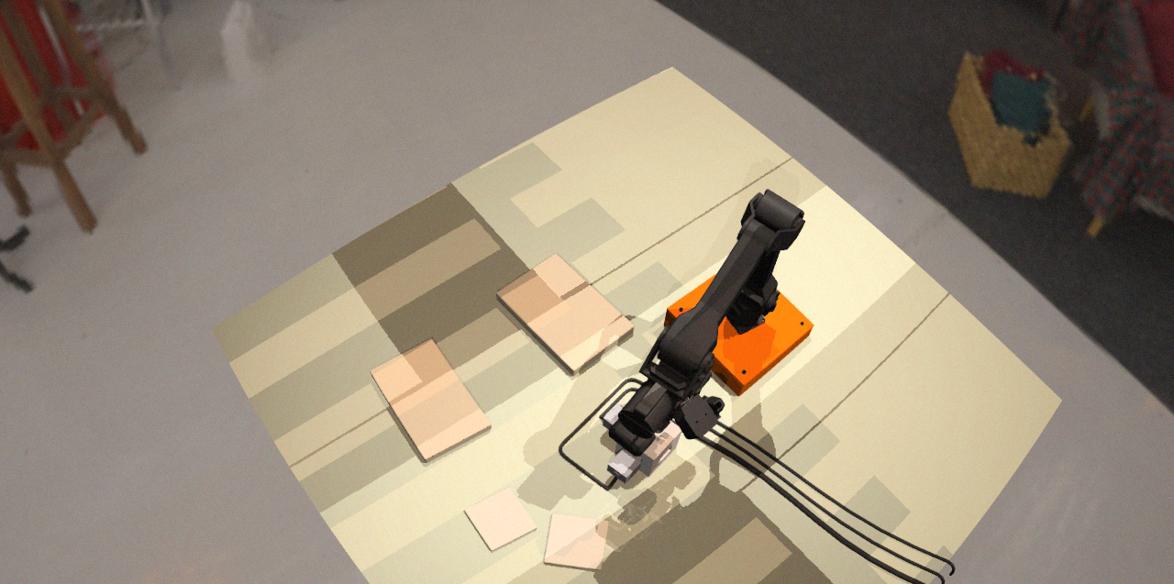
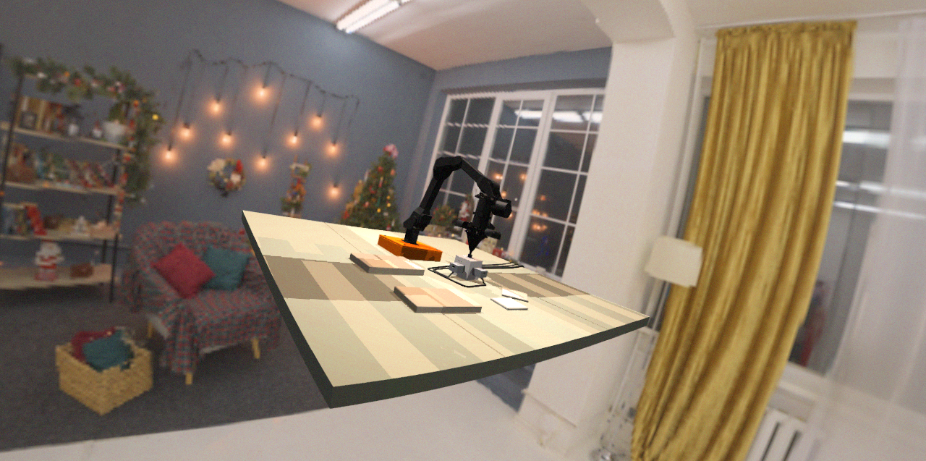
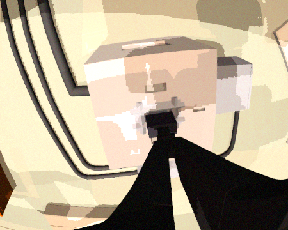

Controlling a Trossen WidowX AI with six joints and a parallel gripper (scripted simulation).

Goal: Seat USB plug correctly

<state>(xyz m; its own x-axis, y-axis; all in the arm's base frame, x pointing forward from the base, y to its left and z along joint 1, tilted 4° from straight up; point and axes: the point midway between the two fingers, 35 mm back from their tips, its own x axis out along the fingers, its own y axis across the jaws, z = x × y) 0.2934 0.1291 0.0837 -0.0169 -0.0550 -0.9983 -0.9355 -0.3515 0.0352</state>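
My gripper tip is now 2 cm above the dark USB plug.
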